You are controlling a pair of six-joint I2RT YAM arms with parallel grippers.
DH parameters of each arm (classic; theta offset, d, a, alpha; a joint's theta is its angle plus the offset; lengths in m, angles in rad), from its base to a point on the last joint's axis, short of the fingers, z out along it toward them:
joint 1: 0 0.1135 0.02 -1.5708
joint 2: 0 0 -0.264 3.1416
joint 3: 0.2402 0 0.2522 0
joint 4: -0.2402 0 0.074 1.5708
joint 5: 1.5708 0 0 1.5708
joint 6: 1.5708 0.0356 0 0
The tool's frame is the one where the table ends.
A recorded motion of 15 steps. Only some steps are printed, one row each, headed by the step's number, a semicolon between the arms.
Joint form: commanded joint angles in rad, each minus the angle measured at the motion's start. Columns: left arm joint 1, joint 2, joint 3, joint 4, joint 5, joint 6; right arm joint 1, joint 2, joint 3, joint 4, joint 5, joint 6.
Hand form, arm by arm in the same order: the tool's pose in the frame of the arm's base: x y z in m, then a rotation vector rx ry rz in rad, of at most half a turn. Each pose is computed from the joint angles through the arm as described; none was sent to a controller.
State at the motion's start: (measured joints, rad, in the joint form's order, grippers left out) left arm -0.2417 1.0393 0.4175 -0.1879 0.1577 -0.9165; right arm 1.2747 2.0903 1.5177 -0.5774 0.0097 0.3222
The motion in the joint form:
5: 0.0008 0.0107 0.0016 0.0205 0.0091 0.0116; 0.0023 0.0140 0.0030 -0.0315 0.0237 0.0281
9: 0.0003 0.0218 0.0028 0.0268 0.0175 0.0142; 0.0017 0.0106 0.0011 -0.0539 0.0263 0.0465
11: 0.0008 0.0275 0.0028 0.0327 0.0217 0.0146; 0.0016 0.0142 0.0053 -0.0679 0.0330 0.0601
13: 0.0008 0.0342 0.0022 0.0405 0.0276 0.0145; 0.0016 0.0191 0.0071 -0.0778 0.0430 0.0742
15: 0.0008 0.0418 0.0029 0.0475 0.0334 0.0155; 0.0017 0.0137 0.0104 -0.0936 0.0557 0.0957
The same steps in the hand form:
5: 0.1909 -0.0530 0.1683 -0.7295 2.3750 -0.7218; 0.1263 0.4133 0.1541 -1.2592 2.5406 0.3620
9: 0.1920 -0.0537 0.1672 -0.7237 2.3823 -0.7286; 0.1258 0.4106 0.1541 -1.2423 2.5678 0.3427
11: 0.1927 -0.0539 0.1667 -0.7220 2.3835 -0.7330; 0.1260 0.4100 0.1532 -1.2268 2.5838 0.3252
13: 0.1935 -0.0543 0.1659 -0.7194 2.3853 -0.7399; 0.1261 0.4094 0.1514 -1.2089 2.5979 0.3046
15: 0.1944 -0.0547 0.1653 -0.7157 2.3876 -0.7461; 0.1262 0.4081 0.1539 -1.1782 2.6110 0.2887

